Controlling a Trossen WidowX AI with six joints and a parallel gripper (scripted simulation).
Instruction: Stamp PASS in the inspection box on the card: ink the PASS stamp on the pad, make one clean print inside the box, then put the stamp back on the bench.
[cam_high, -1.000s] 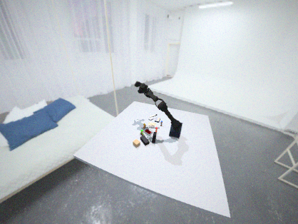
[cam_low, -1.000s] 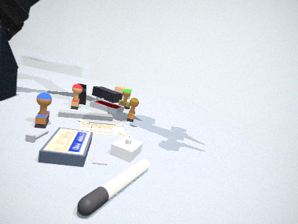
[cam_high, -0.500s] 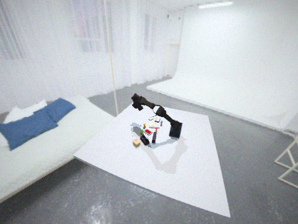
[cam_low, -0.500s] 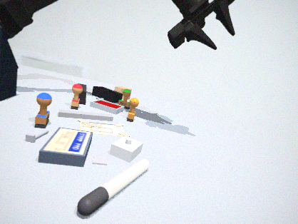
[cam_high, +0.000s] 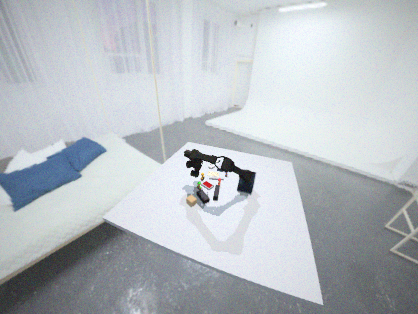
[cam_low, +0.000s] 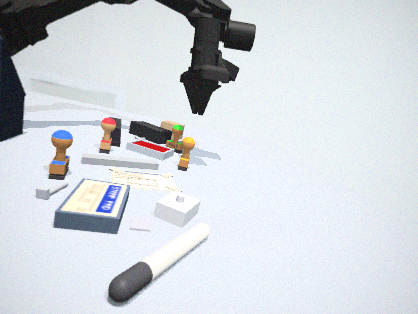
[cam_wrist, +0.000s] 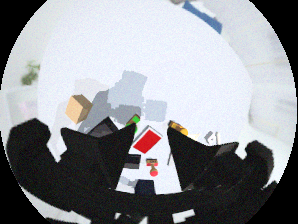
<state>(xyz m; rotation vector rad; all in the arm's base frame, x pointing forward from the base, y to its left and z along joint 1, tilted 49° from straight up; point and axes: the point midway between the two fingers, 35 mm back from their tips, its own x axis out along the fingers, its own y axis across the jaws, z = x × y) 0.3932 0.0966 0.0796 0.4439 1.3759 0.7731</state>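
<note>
The green-topped stamp is 4 cm behind my gripper tip, 3 cm to the left of it and 8 cm below it. The rest, counted from my gripper tip: orange-topped stamp (1 cm behind, 10 cm to the right, 8 cm below); black box (11 cm behind, 11 cm to the left, 9 cm below); red ink pad (9 cm behind, 3 cm to the right, 10 cm below).
</note>
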